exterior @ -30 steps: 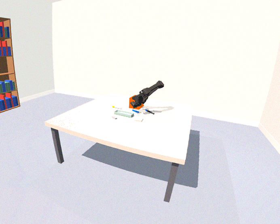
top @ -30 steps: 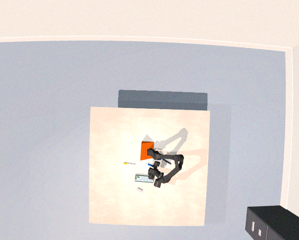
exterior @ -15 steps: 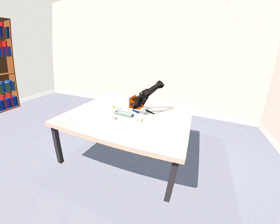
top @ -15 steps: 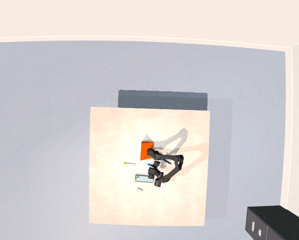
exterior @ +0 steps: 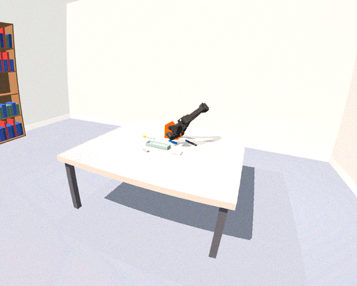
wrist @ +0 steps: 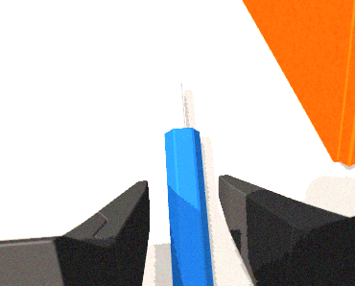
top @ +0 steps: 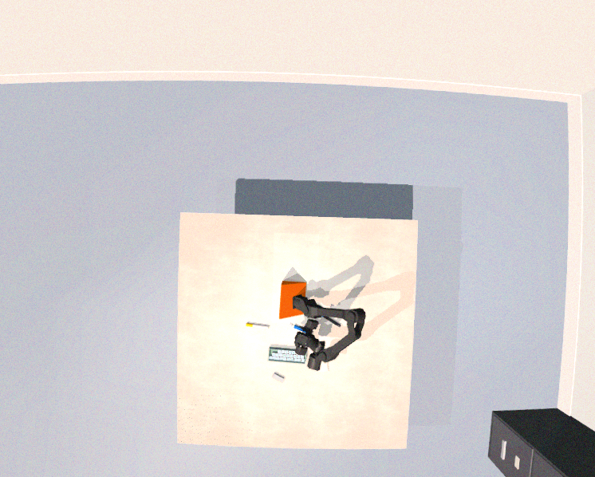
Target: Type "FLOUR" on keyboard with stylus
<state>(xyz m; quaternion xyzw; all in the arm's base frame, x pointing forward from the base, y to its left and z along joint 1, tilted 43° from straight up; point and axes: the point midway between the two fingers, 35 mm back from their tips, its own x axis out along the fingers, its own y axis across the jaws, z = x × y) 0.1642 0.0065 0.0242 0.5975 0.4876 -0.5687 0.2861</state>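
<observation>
My gripper tip is 10 mm past the blue stylus, 10 mm to the left of it and 10 mm above it. Round my gripper tip: dark pen: 60 mm behind, 150 mm to the left, 10 mm below; then grey piece: 270 mm ahead, 120 mm to the right, 10 mm below; then yellow-tipped white pen: 20 mm behind, 240 mm to the right, 10 mm below.
</observation>
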